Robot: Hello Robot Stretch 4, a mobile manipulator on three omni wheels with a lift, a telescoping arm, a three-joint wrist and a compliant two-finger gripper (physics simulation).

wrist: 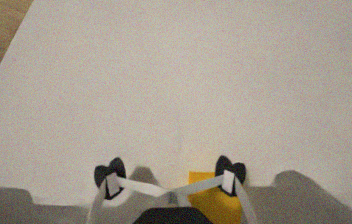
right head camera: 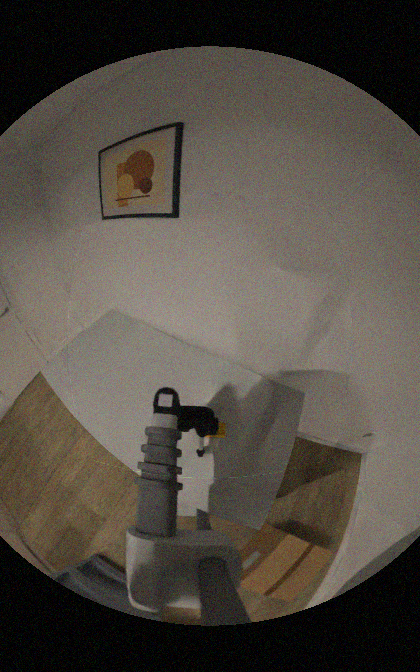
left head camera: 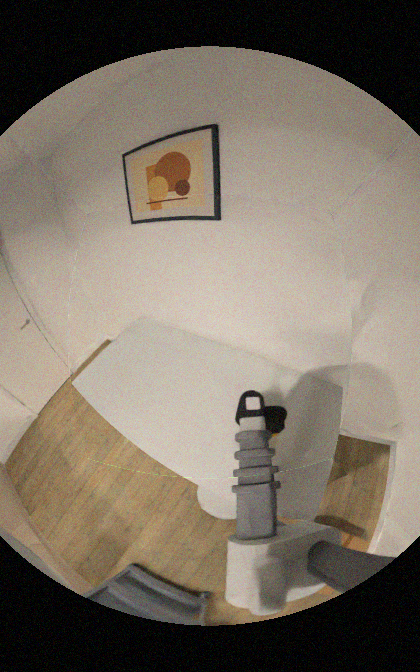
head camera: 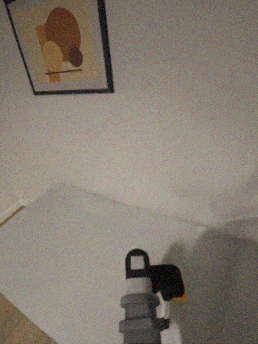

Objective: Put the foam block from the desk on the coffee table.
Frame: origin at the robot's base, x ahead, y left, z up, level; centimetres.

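Where they show: gripper, fingertip midpoint: (wrist: 170, 170) (head camera: 162, 304).
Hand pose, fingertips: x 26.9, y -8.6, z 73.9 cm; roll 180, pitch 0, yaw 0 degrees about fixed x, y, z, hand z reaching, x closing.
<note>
After its pixels a point has its place.
The yellow foam block (head camera: 179, 298) @(x 29.0, y -16.4, z 72.2 cm) (left head camera: 275, 434) (right head camera: 220, 429) (wrist: 217, 207) @(x 32.3, y -13.3, z 73.7 cm) lies on the white desk (head camera: 65, 240) @(x 61.2, y 42.2, z 69.3 cm) (left head camera: 150, 390) (right head camera: 105, 360) (wrist: 150, 75) @(x 24.4, y 3.2, z 69.2 cm). It is partly covered by the gripper in every view. In the wrist view it is at the bottom edge, right of centre, under and beside the right finger. My gripper (wrist: 170, 170) @(x 26.9, y -8.6, z 73.9 cm) is open, fingers well apart, above the desk, with nothing between the fingertips. The block's lower part is cut off in the wrist view. I cannot make out a coffee table for certain in any view.
A framed picture (head camera: 109, 55) @(x 90.4, y 6.0, z 156.3 cm) (left head camera: 217, 172) (right head camera: 176, 170) hangs on the wall behind the desk. Dark grey furniture (left head camera: 150, 595) (right head camera: 95, 577) stands at the bottom left. A light wooden piece (right head camera: 282, 562) is low at the lower right, beyond the desk's near corner.
</note>
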